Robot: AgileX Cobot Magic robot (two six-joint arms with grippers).
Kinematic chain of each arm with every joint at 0, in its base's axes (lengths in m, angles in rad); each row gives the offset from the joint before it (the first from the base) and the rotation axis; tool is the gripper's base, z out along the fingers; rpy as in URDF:
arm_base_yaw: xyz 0 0 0.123 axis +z
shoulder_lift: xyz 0 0 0 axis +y
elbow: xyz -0.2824 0 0.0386 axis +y
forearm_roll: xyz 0.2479 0 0.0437 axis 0.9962 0 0.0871
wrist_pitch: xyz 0 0 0 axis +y
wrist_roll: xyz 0.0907 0 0.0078 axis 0.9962 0 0.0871
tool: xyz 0 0 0 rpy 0 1.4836 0
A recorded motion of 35 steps. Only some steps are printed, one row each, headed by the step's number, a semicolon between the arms.
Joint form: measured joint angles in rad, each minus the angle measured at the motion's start. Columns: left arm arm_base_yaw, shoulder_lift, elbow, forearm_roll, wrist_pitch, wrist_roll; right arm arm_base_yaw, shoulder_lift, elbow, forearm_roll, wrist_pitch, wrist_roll.
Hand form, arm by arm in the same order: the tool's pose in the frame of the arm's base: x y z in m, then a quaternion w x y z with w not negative. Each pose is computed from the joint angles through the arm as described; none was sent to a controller.
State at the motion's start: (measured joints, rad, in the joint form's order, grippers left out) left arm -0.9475 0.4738 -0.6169 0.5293 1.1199 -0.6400; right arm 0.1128 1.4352 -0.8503 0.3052 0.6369 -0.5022
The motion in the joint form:
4: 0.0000 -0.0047 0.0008 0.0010 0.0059 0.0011; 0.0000 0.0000 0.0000 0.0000 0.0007 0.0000
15: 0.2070 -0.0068 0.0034 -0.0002 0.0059 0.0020; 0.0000 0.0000 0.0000 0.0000 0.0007 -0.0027
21: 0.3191 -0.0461 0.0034 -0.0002 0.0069 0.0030; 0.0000 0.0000 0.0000 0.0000 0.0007 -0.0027
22: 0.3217 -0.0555 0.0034 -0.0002 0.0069 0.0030; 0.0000 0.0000 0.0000 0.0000 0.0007 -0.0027
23: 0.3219 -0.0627 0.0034 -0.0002 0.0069 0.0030; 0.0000 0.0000 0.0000 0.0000 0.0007 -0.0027
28: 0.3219 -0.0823 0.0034 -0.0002 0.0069 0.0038; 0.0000 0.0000 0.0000 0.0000 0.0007 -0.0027
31: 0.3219 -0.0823 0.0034 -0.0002 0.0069 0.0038; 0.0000 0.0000 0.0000 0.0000 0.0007 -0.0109
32: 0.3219 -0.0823 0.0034 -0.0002 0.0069 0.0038; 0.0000 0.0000 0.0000 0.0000 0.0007 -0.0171
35: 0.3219 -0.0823 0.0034 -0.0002 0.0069 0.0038; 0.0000 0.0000 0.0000 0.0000 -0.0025 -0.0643
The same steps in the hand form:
4: 0.0681 -0.0235 0.3047 0.41123 0.16709 0.89489 -0.04625; 0.2668 0.0466 0.2272 0.23168 -0.19706 0.94995 0.07126
15: 0.0712 -0.0089 0.3040 0.41331 0.07416 0.90756 -0.00367; 0.2668 0.0466 0.2272 0.23178 -0.19834 0.94969 0.07094
21: 0.0659 0.0034 0.3061 0.42716 0.01844 0.90394 0.00983; 0.2668 0.0466 0.2272 0.23178 -0.19834 0.94969 0.07094
22: 0.0645 0.0046 0.3066 0.43063 0.01605 0.90235 0.00796; 0.2668 0.0466 0.2272 0.23178 -0.19834 0.94969 0.07094
23: 0.0634 0.0054 0.3070 0.43329 0.01503 0.90111 0.00615; 0.2668 0.0466 0.2272 0.23178 -0.19834 0.94969 0.07094
28: 0.0605 0.0075 0.3079 0.44052 0.01285 0.89765 0.00127; 0.2668 0.0466 0.2272 0.23178 -0.19834 0.94969 0.07094
31: 0.0605 0.0075 0.3079 0.44052 0.01285 0.89765 0.00127; 0.2668 0.0466 0.2272 0.23207 -0.20224 0.94887 0.06999
32: 0.0605 0.0075 0.3079 0.44052 0.01285 0.89765 0.00127; 0.2668 0.0466 0.2272 0.23228 -0.20518 0.94823 0.06927
35: 0.0605 0.0075 0.3079 0.44052 0.01285 0.89765 0.00127; 0.2671 0.0466 0.2273 0.23532 -0.22721 0.94287 0.06327

